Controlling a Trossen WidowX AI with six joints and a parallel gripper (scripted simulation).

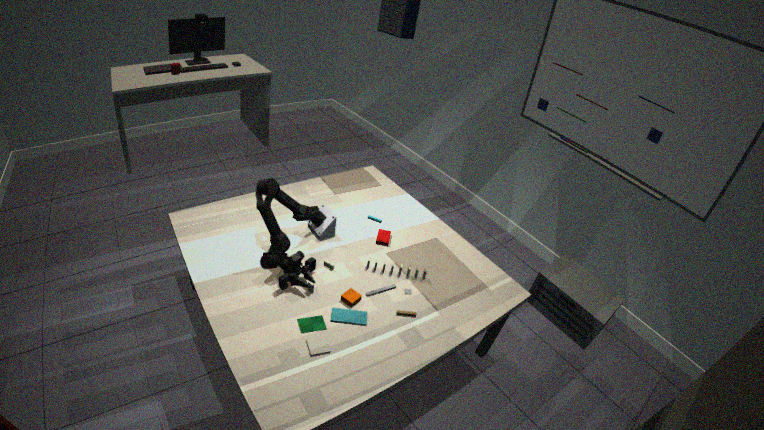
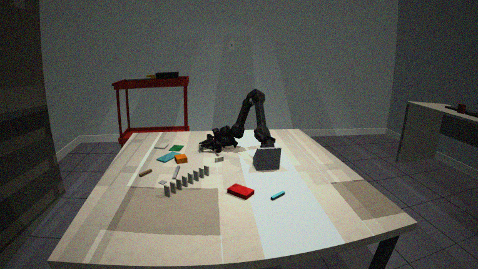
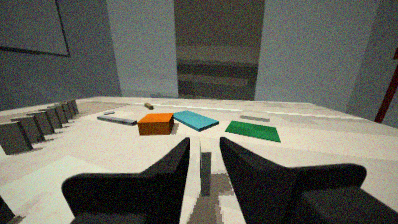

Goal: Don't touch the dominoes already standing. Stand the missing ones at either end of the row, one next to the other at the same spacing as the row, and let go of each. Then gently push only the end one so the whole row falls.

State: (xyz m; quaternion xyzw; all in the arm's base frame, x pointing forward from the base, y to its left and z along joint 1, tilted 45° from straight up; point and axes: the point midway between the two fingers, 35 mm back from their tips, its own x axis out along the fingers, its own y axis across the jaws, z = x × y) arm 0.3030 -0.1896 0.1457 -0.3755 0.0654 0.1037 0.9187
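My gripper tip is 110 mm short of the orange block, 120 mm to the right of it and 30 mm above it. Round my gripper tip: teal card 180 mm ahead, 60 mm to the left, 40 mm below; white card 240 mm ahead, 110 mm to the right, 40 mm below; green card 140 mm ahead, 80 mm to the right, 50 mm below.
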